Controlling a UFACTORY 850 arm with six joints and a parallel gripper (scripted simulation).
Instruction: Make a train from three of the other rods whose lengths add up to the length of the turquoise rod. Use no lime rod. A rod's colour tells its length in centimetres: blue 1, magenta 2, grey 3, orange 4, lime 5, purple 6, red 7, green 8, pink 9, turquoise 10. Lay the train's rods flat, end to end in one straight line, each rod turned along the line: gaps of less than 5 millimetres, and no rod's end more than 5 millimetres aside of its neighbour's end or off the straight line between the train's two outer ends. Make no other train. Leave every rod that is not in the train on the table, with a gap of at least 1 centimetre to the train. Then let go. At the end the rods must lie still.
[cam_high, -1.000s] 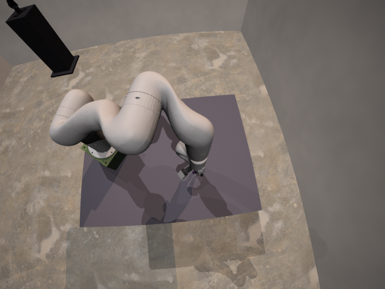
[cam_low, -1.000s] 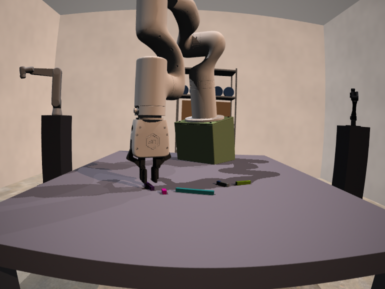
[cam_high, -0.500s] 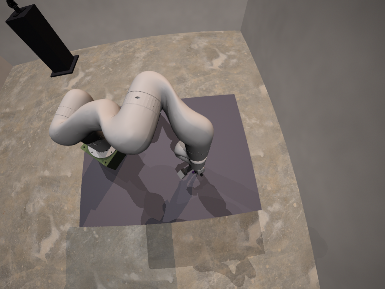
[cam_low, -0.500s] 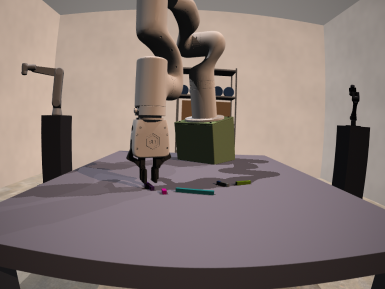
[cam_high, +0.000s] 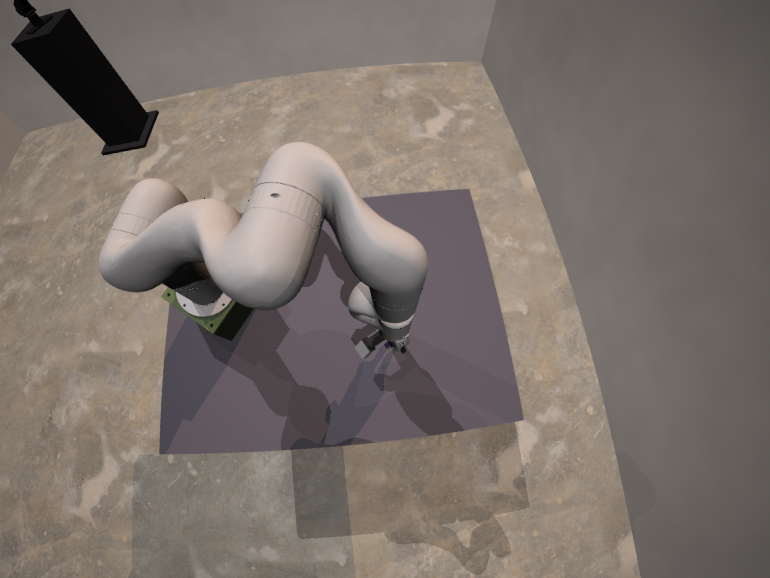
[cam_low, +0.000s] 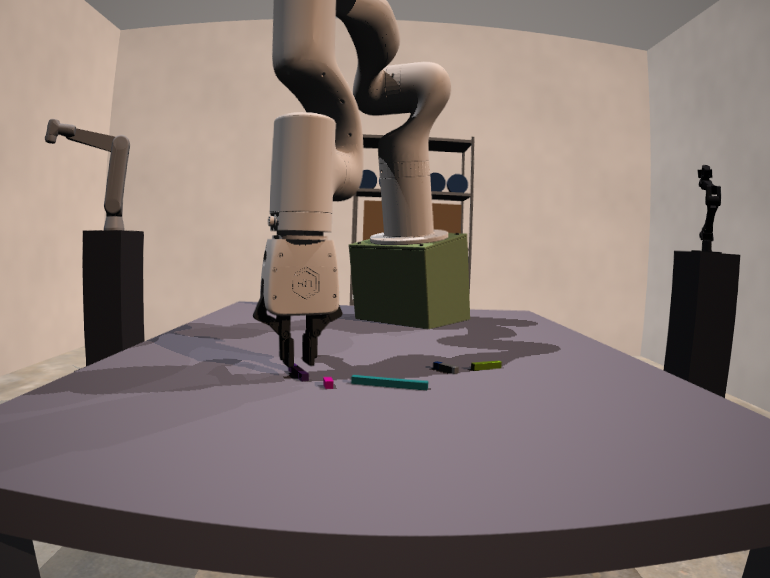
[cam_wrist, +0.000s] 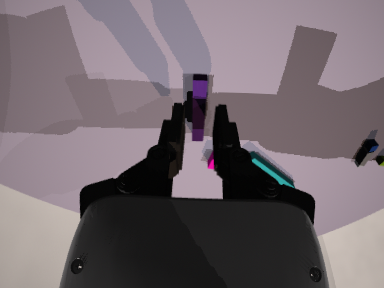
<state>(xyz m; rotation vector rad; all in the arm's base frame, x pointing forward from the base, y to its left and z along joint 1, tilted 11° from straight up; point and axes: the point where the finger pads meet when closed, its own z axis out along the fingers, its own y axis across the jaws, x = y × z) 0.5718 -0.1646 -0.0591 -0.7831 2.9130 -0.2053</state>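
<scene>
Right now the purple rod is 3 cm below my hand. Also, from my hand: blue rod: 20 cm to the left, 7 cm behind, 3 cm below; then turquoise rod: 13 cm to the left, 3 cm below, 3 cm ahead; then magenta rod: 5 cm to the left, 5 cm ahead, 3 cm below.
</scene>
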